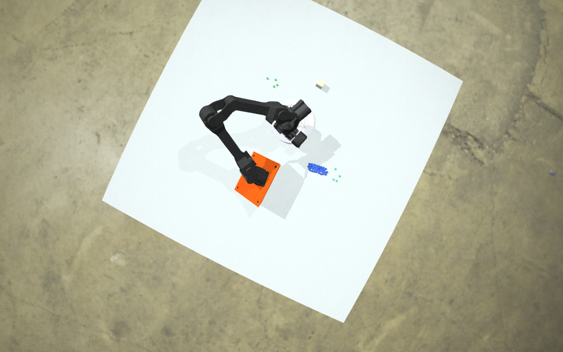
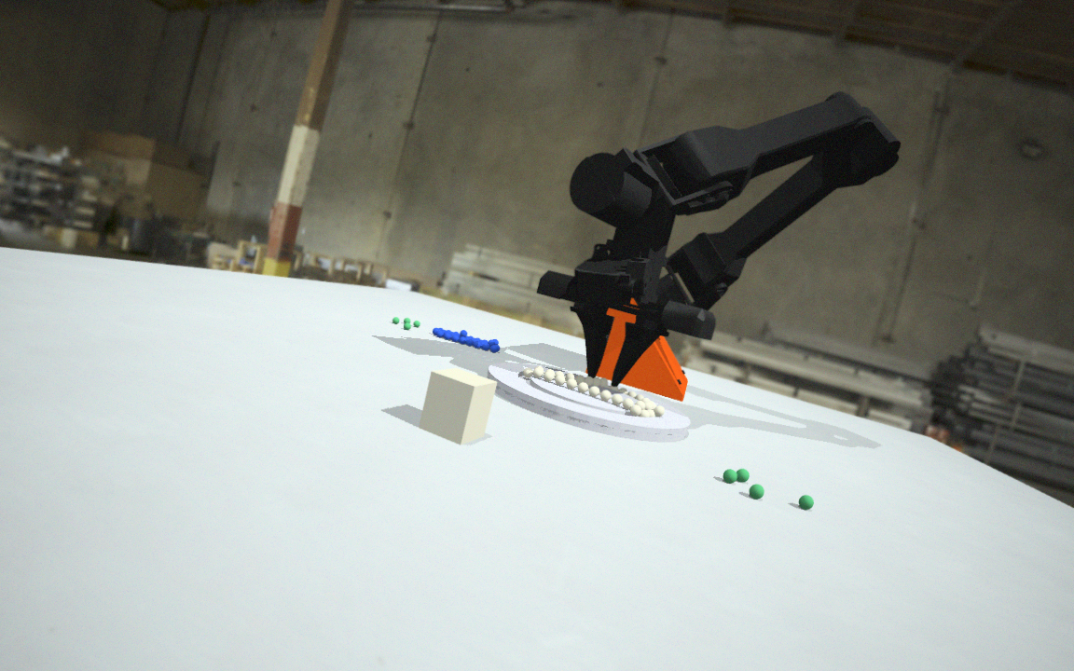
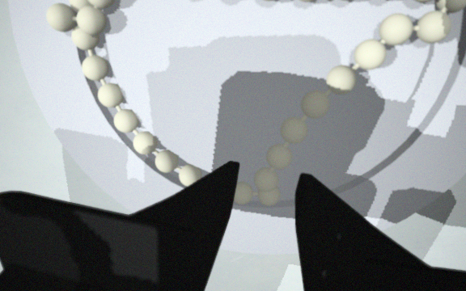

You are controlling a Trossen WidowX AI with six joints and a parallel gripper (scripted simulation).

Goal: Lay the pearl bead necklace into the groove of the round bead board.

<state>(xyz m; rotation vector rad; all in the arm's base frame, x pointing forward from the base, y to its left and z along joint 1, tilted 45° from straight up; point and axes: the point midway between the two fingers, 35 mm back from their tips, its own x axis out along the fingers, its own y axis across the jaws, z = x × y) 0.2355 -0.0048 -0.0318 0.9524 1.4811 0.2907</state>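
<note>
Now: gripper tip 5 cm short of the round bead board, 1 cm to the left of it and 1 cm above it. The rest, counted from my gripper tip: cream cube 25 cm ahead, 8 cm to the right.
</note>
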